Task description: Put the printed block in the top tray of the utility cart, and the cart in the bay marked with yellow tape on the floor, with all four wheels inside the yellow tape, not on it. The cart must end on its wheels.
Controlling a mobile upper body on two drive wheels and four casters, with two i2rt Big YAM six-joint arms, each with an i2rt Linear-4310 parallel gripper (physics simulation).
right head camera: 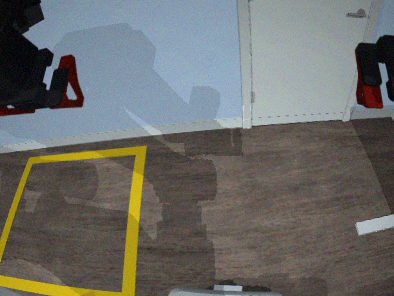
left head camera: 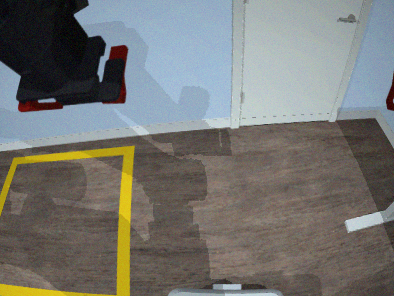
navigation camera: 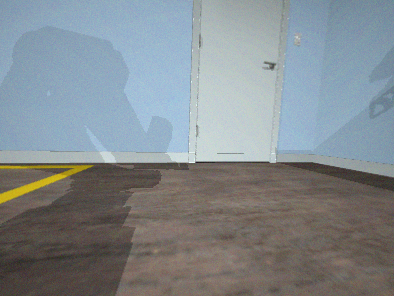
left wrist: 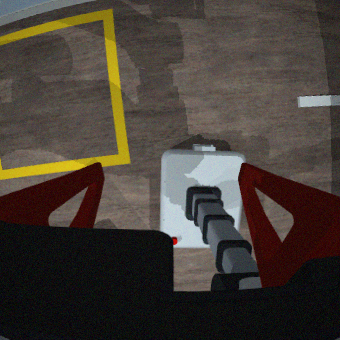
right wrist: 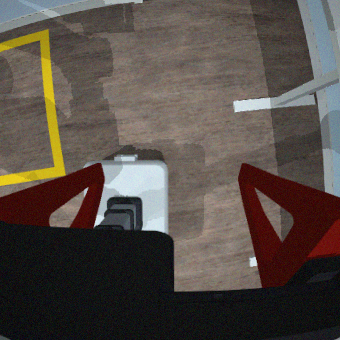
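The yellow tape bay (left head camera: 126, 200) (right head camera: 134, 215) (left wrist: 116, 90) (right wrist: 50, 100) (navigation camera: 45, 182) lies on the floor at the left of the views, near the blue wall. No cart or block shows inside the part of the bay in view. The utility cart and the printed block do not show in these views. My left gripper (left head camera: 70, 102) (left wrist: 170, 169) is open with nothing between its fingers, held above floor level. My right gripper (right wrist: 170, 170) is also open with nothing between its fingers; part of it shows at the right edge of the right head camera.
A white door (left head camera: 290, 60) (right head camera: 300, 60) (navigation camera: 237, 85) stands in the blue wall (left head camera: 175, 40) (navigation camera: 155, 75) ahead. A white bar-like foot (left head camera: 365, 222) (right head camera: 375, 226) (left wrist: 320, 101) (right wrist: 250, 106) lies on the floor at the right. My white base (left wrist: 172, 220) (right wrist: 155, 200) is below the grippers.
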